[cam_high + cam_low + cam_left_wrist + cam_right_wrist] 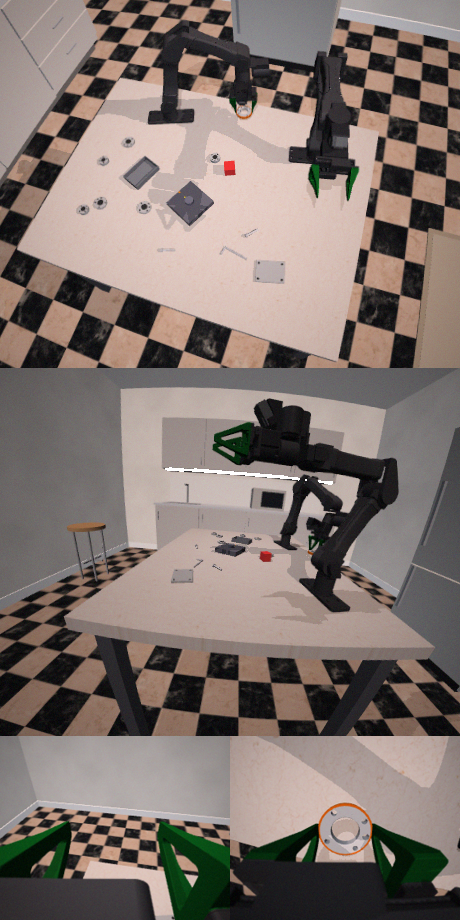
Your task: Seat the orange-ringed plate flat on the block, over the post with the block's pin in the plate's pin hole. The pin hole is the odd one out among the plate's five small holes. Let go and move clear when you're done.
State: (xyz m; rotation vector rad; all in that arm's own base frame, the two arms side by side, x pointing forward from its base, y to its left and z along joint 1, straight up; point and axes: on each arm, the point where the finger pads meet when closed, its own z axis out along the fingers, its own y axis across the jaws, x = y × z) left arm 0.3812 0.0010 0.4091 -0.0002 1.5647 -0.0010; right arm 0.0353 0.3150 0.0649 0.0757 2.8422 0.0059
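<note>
My right hand is 250 mm short of the red cube, 30 mm to the right of it and 40 mm above it. Also, from my right hand: grey tray 380 mm ahead, 290 mm to the right, 60 mm below; light grey plate 570 mm ahead, 300 mm to the left, 60 mm below; dark grey block 420 mm ahead, 80 mm to the right, 40 mm below.
</note>
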